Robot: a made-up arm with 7 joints.
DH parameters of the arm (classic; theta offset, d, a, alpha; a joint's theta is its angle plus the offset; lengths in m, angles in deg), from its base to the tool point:
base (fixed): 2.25 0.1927 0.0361 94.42
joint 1: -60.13 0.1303 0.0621 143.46
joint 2: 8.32 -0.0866 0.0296 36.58
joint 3: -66.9 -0.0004 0.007 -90
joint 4: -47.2 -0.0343 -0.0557 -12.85
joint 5: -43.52 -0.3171 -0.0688 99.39
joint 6: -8.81 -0.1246 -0.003 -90
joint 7: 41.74 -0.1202 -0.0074 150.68
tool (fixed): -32.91 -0.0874 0 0
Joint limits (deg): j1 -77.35..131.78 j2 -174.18..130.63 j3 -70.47..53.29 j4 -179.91..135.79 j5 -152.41..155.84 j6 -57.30..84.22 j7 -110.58..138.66
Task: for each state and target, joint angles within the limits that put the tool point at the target. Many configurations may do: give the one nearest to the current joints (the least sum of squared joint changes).
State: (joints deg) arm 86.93 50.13 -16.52 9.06 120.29 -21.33 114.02
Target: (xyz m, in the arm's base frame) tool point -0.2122 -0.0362 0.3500
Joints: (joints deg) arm 65.20 45.61 -9.29 1.13 119.80 -30.80 110.47
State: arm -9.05 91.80 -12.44 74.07 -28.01 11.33 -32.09
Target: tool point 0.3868 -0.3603 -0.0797
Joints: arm -9.37 110.18 26.05 70.89 -36.77 12.54 -32.44
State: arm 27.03 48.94 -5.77 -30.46 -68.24 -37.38 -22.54
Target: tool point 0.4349 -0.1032 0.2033
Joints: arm 19.74 73.15 12.92 -18.64 -62.82 -57.30 4.77
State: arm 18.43 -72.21 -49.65 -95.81 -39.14 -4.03 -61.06
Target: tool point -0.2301 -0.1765 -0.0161
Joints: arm -9.76 -67.09 -62.49 -94.33 -35.13 -5.78 -59.58
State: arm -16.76 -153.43 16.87 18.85 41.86 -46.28 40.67
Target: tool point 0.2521 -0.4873 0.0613
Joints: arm 32.71 -147.77 18.87 20.58 17.21 -57.30 44.27
